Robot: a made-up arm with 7 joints.
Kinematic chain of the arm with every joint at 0, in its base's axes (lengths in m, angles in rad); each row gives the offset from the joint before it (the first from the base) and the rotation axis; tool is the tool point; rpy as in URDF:
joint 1: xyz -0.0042 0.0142 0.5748 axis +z
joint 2: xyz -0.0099 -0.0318 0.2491 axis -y
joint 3: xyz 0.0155 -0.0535 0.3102 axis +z
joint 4: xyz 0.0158 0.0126 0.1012 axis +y
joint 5: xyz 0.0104 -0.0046 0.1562 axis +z
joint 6: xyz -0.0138 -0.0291 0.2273 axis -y
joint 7: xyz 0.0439 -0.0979 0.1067 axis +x
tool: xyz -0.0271 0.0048 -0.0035 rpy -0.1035 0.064 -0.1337
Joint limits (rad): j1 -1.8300..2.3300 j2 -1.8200..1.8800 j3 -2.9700..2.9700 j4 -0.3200..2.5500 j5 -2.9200..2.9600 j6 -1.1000..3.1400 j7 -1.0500..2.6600
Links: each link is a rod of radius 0.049 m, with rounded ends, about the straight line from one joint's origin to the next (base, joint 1, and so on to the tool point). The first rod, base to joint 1, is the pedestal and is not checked.
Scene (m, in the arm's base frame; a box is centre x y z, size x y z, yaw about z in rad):
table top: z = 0
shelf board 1: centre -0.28 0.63 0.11 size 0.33 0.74 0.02 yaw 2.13
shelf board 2: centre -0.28 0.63 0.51 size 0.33 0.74 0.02 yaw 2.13
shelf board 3: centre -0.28 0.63 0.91 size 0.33 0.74 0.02 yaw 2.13
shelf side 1: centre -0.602 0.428 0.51 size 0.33 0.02 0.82 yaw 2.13
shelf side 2: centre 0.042 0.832 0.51 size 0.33 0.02 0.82 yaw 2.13
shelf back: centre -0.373 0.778 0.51 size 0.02 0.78 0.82 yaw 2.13
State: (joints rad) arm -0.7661 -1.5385 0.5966 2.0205 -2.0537 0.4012 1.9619
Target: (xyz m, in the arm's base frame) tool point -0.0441 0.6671 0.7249
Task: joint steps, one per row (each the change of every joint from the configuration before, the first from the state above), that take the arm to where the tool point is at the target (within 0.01 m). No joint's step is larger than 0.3 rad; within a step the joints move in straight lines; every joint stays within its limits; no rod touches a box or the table.
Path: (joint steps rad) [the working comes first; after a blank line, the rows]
Joints at the target: 0.9477 -1.4545 1.0927 1.5523 -2.0661 0.3781 1.9816
Straight joint move there: touches shelf side 2.

1: 0.2762 0.0603 0.1041 0.0254 -0.0276 0.0187 0.0017
2: 0.2762 0.0603 0.1040 0.0253 -0.0276 0.0187 0.0017
3: 0.2761 0.0604 0.1041 0.0254 -0.0275 0.0187 0.0017
4: 0.2762 0.0603 0.1040 0.0254 -0.0276 0.0187 0.0017
5: 0.2030 -0.0525 0.0266 -0.1899 0.0326 -0.0326 0.0043
6: 0.2031 -0.0524 0.0267 -0.1899 0.0327 -0.0327 0.0043
7: 0.2030 -0.0524 0.0266 -0.1899 0.0326 -0.0326 0.0043

